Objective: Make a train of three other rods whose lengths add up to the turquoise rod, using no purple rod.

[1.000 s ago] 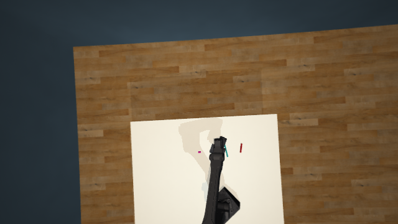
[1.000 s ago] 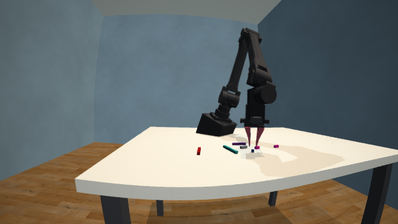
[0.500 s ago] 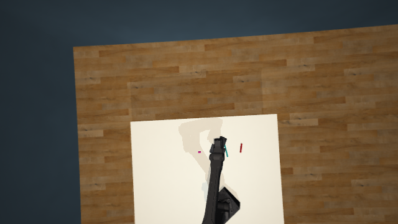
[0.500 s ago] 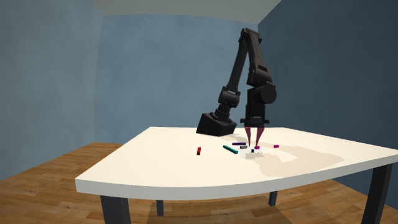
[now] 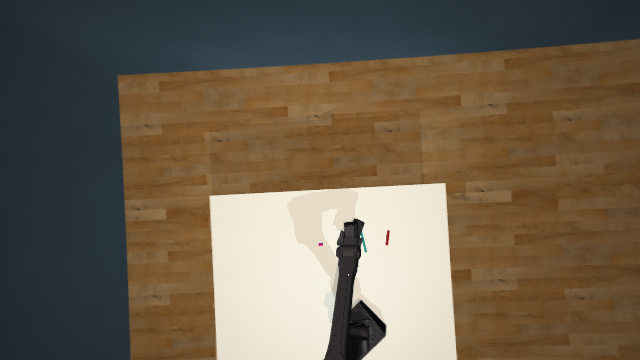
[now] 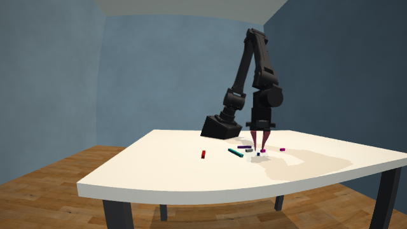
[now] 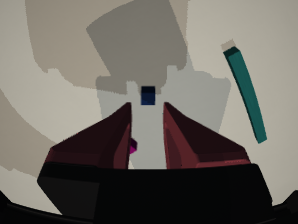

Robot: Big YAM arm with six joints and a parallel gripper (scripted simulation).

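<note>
My hand is 20 mm above the blue rod. From my hand the other things lie so: turquoise rod (70 mm to the right, 50 mm behind, 20 mm below); then grey rod (60 mm behind, 20 mm below); then purple rod (120 mm behind, 20 mm below, 10 mm to the left).
</note>
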